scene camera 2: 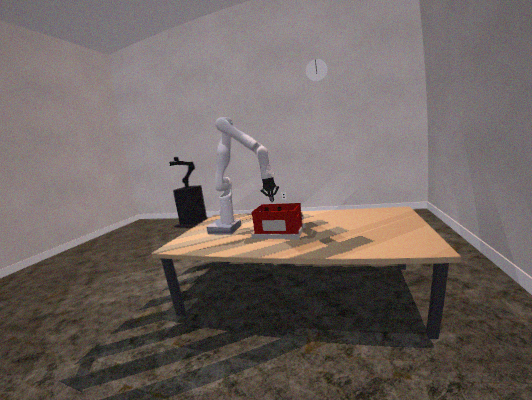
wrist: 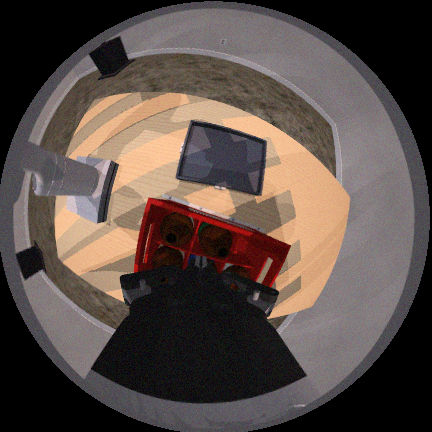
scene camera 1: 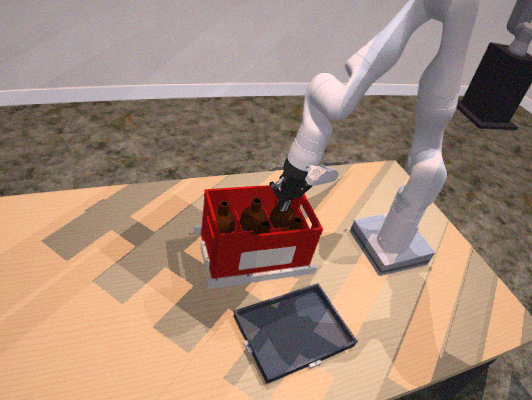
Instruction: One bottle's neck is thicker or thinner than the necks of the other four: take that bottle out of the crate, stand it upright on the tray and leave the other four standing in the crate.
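Seen in the pictures: gripper, between the fingertips: (scene camera 2: 272, 202) (wrist: 200, 262) (scene camera 1: 281, 208); arm's base, origin of its link: (scene camera 2: 228, 222) (wrist: 88, 180) (scene camera 1: 391, 242).
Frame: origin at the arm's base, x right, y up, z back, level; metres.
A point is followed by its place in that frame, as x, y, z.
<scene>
A red crate (scene camera 1: 225, 254) {-0.052, 0.065, -0.529} (scene camera 2: 294, 220) {0.132, 0.060, -0.556} (wrist: 144, 231) {0.016, 0.114, -0.286} stands on the wooden table (scene camera 1: 137, 325) {-0.152, -0.055, -0.748} (scene camera 2: 383, 234) {0.044, -0.055, -1.057} and holds several brown bottles. The back left bottle (scene camera 1: 225, 218) {0.068, 0.071, -0.509} and the back middle bottle (scene camera 1: 254, 215) {0.075, 0.070, -0.427} stand upright with open necks. The back right bottle (scene camera 1: 282, 218) {0.067, 0.061, -0.347} has its top hidden by my gripper. Two lower bottle tops (scene camera 1: 263, 227) {-0.006, 0.106, -0.427} (scene camera 1: 295, 224) {0.000, 0.104, -0.338} show in the front row. My gripper (scene camera 1: 284, 205) {0.015, 0.148, -0.380} (scene camera 2: 271, 197) {0.015, 0.148, -0.380} (wrist: 200, 262) {0.015, 0.148, -0.380} is shut, with nothing between its fingers, and its tips reach into the crate's back right corner. The dark grey tray (scene camera 1: 294, 331) {-0.221, -0.050, -0.373} (wrist: 221, 157) {-0.210, -0.050, -0.365} lies empty in front of the crate.
My arm's grey base plate (scene camera 1: 415, 254) {-0.058, 0.002, 0.055} (wrist: 86, 197) {0.050, 0.000, -0.012} stands to the right of the crate. Grey brackets (scene camera 1: 264, 275) {-0.056, -0.028, -0.414} hold the crate in place. A black stand with a small arm (scene camera 2: 189, 202) is on the floor beyond the table.
</scene>
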